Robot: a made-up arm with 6 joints.
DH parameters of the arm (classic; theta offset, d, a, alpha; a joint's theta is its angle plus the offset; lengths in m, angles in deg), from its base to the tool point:
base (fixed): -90 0.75 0.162 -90
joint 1: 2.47 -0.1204 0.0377 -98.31
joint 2: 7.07 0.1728 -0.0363 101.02
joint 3: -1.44 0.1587 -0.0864 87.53
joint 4: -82.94 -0.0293 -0.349 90
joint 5: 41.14 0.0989 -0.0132 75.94
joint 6: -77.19 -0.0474 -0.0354 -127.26
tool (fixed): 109.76 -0.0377 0 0
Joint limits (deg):
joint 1: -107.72..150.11
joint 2: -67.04..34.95
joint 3: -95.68..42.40
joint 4: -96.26..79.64
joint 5: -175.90..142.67
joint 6: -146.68..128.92
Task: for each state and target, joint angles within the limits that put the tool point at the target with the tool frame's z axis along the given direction. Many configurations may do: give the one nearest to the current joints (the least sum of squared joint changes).
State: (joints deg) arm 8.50 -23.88 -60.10 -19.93 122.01 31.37
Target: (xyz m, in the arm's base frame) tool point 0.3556 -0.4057 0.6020 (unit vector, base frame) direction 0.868 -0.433 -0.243
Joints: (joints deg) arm -40.22 -3.86 -73.28 -17.82 80.62 62.09
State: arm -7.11 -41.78 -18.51 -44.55 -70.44 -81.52
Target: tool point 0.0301 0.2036 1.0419 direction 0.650 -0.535 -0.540
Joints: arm 43.88 -55.43 17.41 -11.93 -42.20 -99.15
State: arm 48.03 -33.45 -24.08 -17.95 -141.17 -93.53
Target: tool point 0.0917 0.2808 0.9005 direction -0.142 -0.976 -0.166
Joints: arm 44.75 -64.27 -44.91 -25.53 -133.46 -125.98
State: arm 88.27 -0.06 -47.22 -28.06 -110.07 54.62
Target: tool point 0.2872 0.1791 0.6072 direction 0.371 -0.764 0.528
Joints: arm 133.93 34.07 -15.94 -28.94 -85.76 72.32
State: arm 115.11 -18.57 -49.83 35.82 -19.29 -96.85
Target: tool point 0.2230 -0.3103 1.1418 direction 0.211 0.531 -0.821
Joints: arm 147.58 7.70 -9.90 43.84 -68.56 -85.31
